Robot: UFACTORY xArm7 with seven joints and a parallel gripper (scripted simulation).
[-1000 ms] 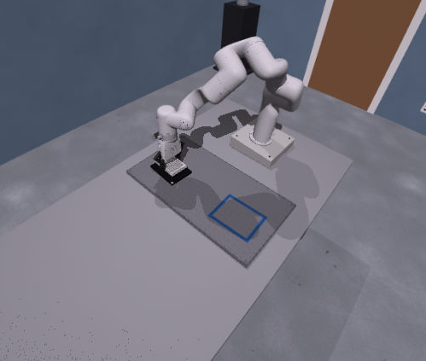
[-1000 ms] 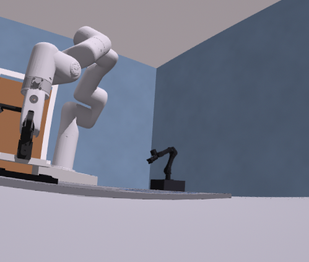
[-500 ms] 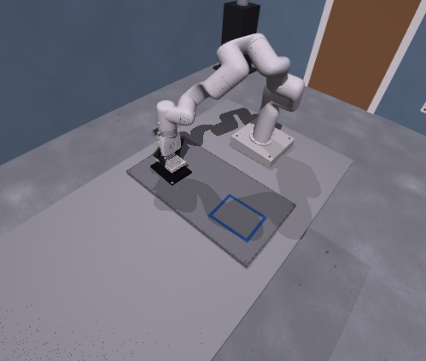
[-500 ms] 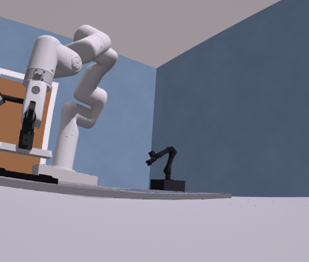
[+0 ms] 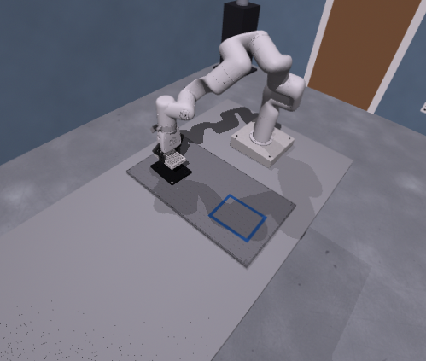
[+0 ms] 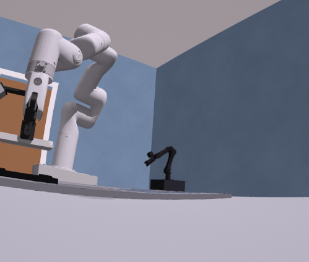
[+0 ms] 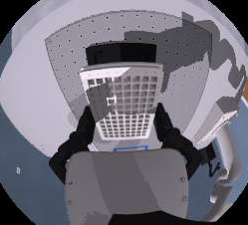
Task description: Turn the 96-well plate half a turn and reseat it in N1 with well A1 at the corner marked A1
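My gripper is now 90 mm above the black plate nest N1. Round my hand: white 96-well plate: 10 mm below.
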